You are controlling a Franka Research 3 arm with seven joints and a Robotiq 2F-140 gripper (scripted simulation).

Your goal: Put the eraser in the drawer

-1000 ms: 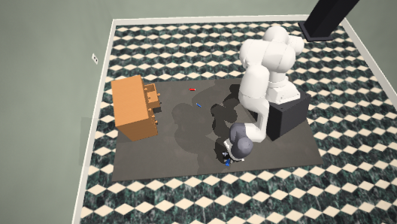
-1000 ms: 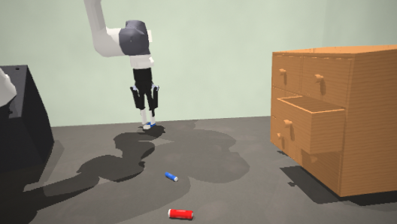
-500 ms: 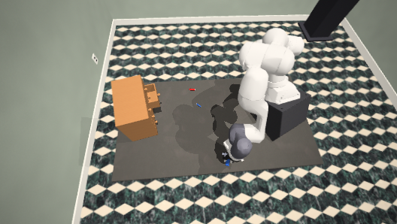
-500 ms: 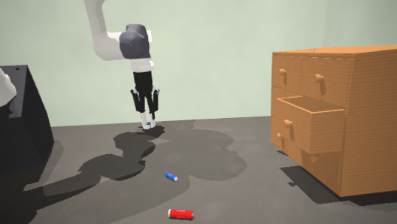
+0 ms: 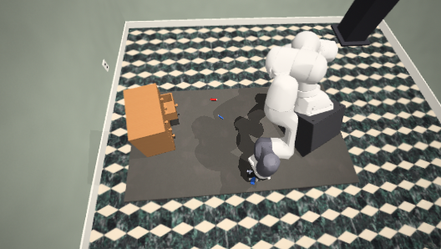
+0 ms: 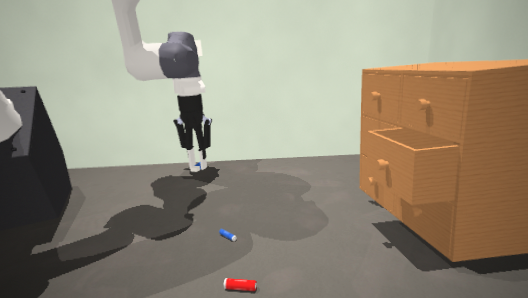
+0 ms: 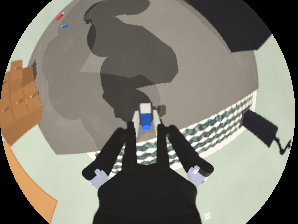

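Now: hand 30 mm above the eraser. Round my hand: small blue cylinder 160 mm ahead, 450 mm to the right, 30 mm below; then red cylinder 200 mm ahead, 600 mm to the right, 30 mm below.
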